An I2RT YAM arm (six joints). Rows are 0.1 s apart.
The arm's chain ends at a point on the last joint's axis. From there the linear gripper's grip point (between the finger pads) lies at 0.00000 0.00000 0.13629 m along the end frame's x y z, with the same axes.
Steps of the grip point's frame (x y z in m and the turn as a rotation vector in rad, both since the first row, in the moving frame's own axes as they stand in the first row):
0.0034, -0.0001, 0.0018, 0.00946, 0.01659, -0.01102
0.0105, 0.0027, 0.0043, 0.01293, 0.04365, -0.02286
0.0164, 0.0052, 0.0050, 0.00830, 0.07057, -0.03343
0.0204, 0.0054, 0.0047, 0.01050, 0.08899, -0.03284
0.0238, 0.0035, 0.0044, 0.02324, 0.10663, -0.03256
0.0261, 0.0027, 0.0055, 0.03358, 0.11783, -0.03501
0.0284, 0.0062, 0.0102, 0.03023, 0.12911, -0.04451
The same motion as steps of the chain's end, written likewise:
0.0011, 0.0012, 0.0018, 0.00946, 0.01659, -0.01102
0.0046, 0.0045, 0.0044, 0.01293, 0.04365, -0.02286
0.0068, 0.0065, 0.0053, 0.00830, 0.07057, -0.03343
0.0083, 0.0070, 0.0052, 0.01050, 0.08899, -0.03284
0.0094, 0.0069, 0.0052, 0.02324, 0.10663, -0.03256
0.0102, 0.0075, 0.0065, 0.03358, 0.11783, -0.03501
0.0110, 0.0107, 0.0114, 0.03023, 0.12911, -0.04451

